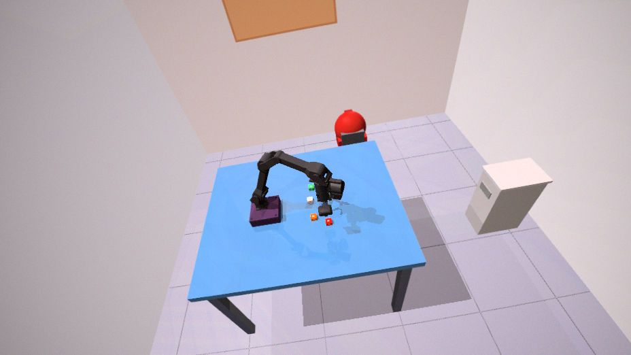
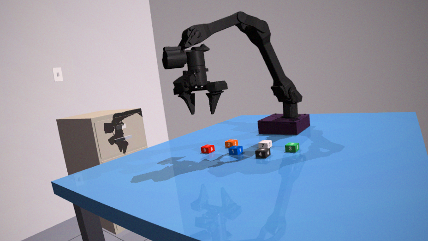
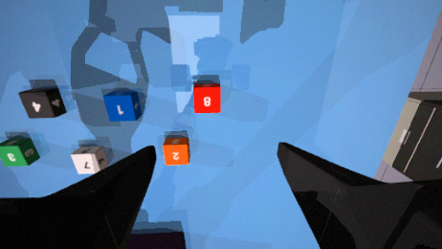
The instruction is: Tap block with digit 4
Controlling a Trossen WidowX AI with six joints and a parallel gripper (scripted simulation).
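Right now the black block is 10 mm ahead of my gripper tip, 210 mm to the left of it and 110 mm below it. From my gripper tip the other things lie so: orange 2 block (70 mm behind, 50 mm to the left, 110 mm below); then red 8 block (10 mm ahead, 10 mm to the left, 110 mm below); then blue 1 block (110 mm to the left, 110 mm below).
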